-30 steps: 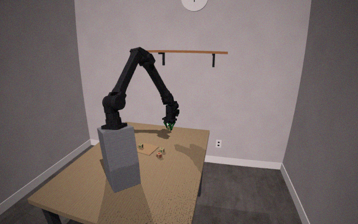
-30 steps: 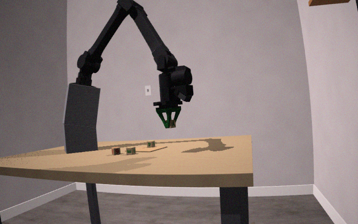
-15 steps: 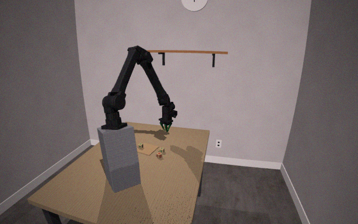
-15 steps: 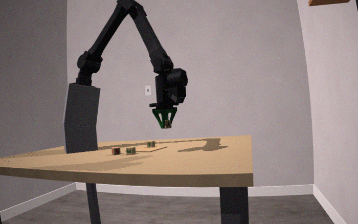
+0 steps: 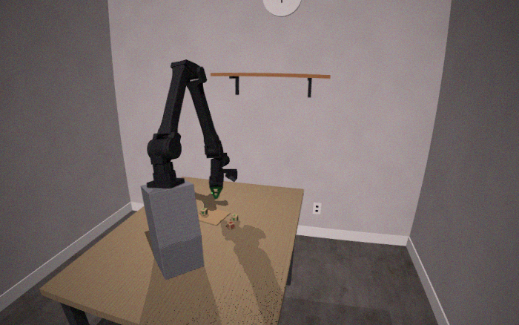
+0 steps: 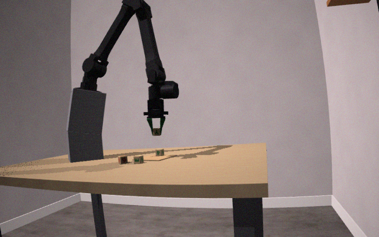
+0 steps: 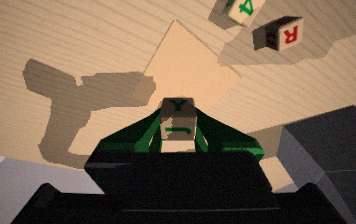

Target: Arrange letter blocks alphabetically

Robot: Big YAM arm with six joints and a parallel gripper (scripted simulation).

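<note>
The pale mat lies 30 mm behind my hand, 10 mm to the left of it and 110 mm below it. Also, from my hand: dark block 30 mm behind, 60 mm to the left, 90 mm below; then green-lettered block 10 mm above.
</note>
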